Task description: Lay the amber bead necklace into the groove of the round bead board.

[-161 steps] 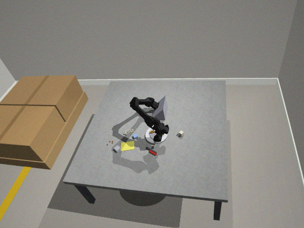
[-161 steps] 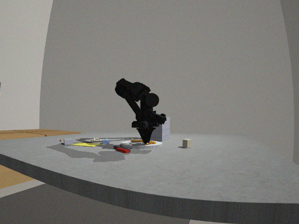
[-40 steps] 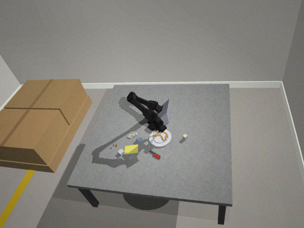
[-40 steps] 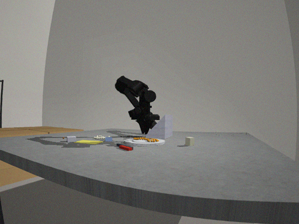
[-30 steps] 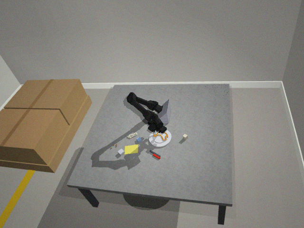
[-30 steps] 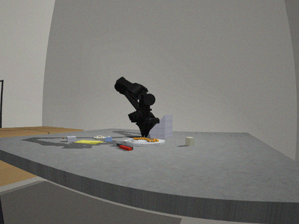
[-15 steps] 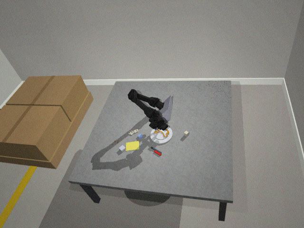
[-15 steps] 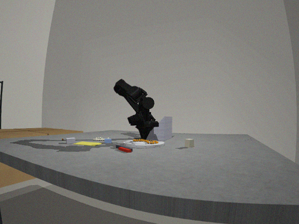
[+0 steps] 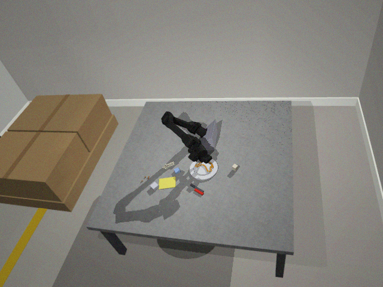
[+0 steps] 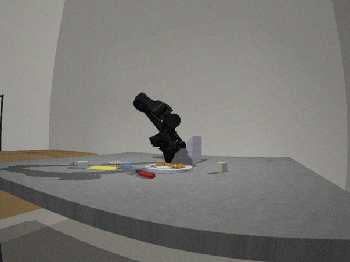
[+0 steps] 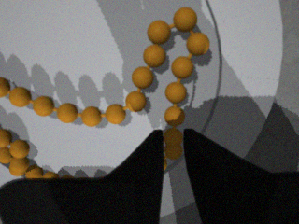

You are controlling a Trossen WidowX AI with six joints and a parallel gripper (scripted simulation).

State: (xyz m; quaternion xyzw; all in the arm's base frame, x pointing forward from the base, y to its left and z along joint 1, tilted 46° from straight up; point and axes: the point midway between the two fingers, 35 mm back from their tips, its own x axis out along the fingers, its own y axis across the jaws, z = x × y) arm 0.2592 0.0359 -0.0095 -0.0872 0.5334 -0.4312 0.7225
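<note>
The round bead board lies 5 cm ahead of my gripper tip, 2 cm to the left of it and 1 cm below it. Round my gripper tip: blue cube 9 cm ahead, 16 cm to the right, 1 cm below; then cream cube 3 cm ahead, 25 cm to the left; then red-handled tool 23 cm ahead, 2 cm to the left, 1 cm below.
</note>
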